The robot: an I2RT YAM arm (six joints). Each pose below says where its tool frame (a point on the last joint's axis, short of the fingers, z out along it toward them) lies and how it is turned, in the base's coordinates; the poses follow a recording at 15 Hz.
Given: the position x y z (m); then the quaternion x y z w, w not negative.
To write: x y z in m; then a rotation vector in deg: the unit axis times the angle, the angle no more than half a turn. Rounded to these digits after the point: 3 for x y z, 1 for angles.
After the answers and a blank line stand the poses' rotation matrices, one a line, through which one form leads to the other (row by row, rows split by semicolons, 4 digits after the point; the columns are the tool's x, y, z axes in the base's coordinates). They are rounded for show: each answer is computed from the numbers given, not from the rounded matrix.
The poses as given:
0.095 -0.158 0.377 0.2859 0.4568 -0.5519 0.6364
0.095 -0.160 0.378 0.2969 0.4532 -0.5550 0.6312
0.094 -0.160 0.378 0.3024 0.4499 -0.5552 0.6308
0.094 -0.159 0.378 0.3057 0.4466 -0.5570 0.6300
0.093 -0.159 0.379 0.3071 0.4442 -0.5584 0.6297
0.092 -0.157 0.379 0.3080 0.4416 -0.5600 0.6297
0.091 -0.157 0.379 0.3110 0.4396 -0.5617 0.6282
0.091 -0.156 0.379 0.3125 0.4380 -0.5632 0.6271
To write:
0.095 -0.158 0.377 37.4 59.8 -72.2
0.095 -0.160 0.378 38.9 59.4 -72.8
0.094 -0.160 0.378 39.7 59.0 -72.8
0.094 -0.159 0.378 40.1 58.6 -73.1
0.093 -0.159 0.379 40.3 58.3 -73.3
0.092 -0.157 0.379 40.4 58.0 -73.5
0.091 -0.157 0.379 40.8 57.7 -73.8
0.091 -0.156 0.379 41.1 57.5 -74.0

-0.0265 0.9637 0.2658; -0.4413 0.2273 -0.8681; -0.8970 -0.1403 0.4192
-0.0269 0.9698 0.2426; -0.4315 0.2076 -0.8779; -0.9017 -0.1282 0.4129
-0.0213 0.9725 0.2318; -0.4283 0.2006 -0.8811; -0.9034 -0.1181 0.4123
-0.0193 0.9748 0.2222; -0.4287 0.1926 -0.8826; -0.9032 -0.1123 0.4142
-0.0183 0.9761 0.2165; -0.4304 0.1877 -0.8829; -0.9024 -0.1093 0.4167
-0.0172 0.9773 0.2112; -0.4332 0.1831 -0.8825; -0.9011 -0.1067 0.4202
-0.0174 0.9790 0.2029; -0.4322 0.1756 -0.8845; -0.9016 -0.1031 0.4201
-0.0181 0.9802 0.1973; -0.4326 0.1703 -0.8853; -0.9014 -0.1014 0.4210

